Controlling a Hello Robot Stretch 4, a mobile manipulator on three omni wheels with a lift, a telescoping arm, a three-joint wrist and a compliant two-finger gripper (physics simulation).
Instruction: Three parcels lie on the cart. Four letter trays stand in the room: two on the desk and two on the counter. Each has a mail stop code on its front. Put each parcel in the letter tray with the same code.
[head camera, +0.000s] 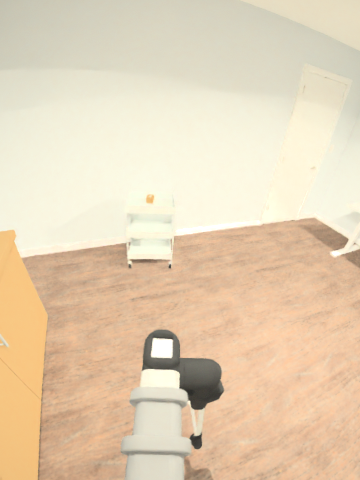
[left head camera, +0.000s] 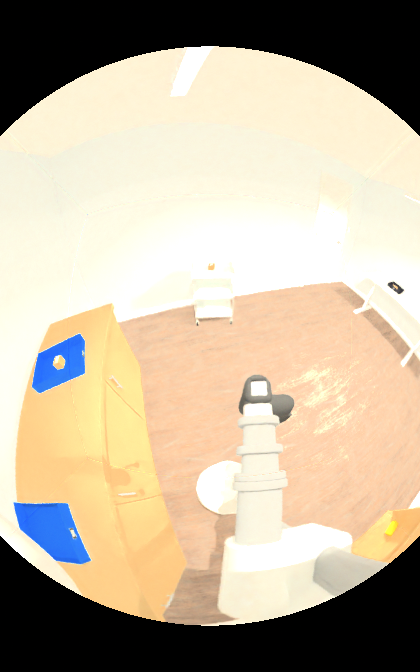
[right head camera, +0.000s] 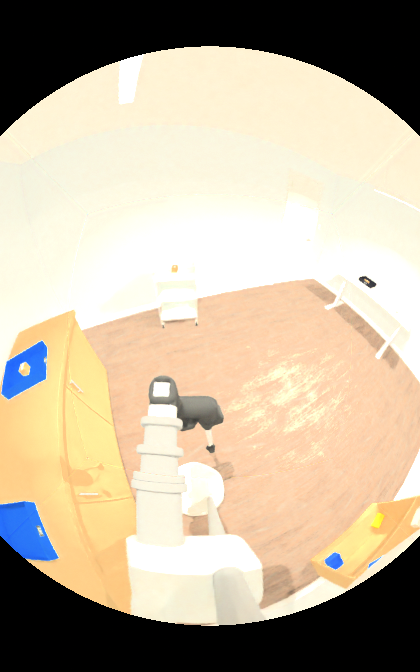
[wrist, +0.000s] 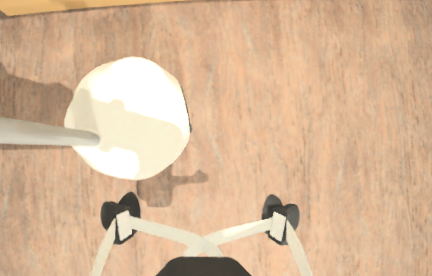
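Where they show: gripper, fingertip midpoint: (head camera: 188, 415) (wrist: 201, 210); robot's base, origin of the base link: (wrist: 138, 122).
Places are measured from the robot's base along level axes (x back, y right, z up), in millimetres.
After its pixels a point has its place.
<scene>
An orange-brown parcel (head camera: 150, 198) {x -1982, y -202, z 684 mm} (left head camera: 211, 266) (right head camera: 174, 268) lies on the top shelf of the white three-tier cart (head camera: 150, 234) {x -1781, y -177, z 406 mm} (left head camera: 214, 315) (right head camera: 179, 318) against the far wall. Another parcel (left head camera: 59, 362) (right head camera: 24, 369) lies inside the far blue letter tray (left head camera: 75, 350) (right head camera: 38, 356) on the wooden counter (head camera: 20, 375) {x -470, y -666, z 424 mm} (left head camera: 55, 440) (right head camera: 30, 450). The nearer blue letter tray (left head camera: 50, 530) (right head camera: 20, 530) shows no parcel. A small black item (left head camera: 395, 287) (right head camera: 367, 281), too small to identify, is on the white desk (right head camera: 374, 310). Tray codes are unreadable. My gripper (wrist: 201, 210) {x -273, y 87, z 792 mm} is open and empty above the floor, far from the cart.
The counter runs along my left. A wooden shelf unit at the lower right holds a yellow object (left head camera: 391, 528) (right head camera: 377, 520) and a blue object (right head camera: 334, 561). My white round base (wrist: 130, 120) {x -18, y 7, z 187 mm} is on the floor near the gripper. A door (head camera: 310, 145) {x -3097, y 1867, z 1206 mm} is at the far right.
</scene>
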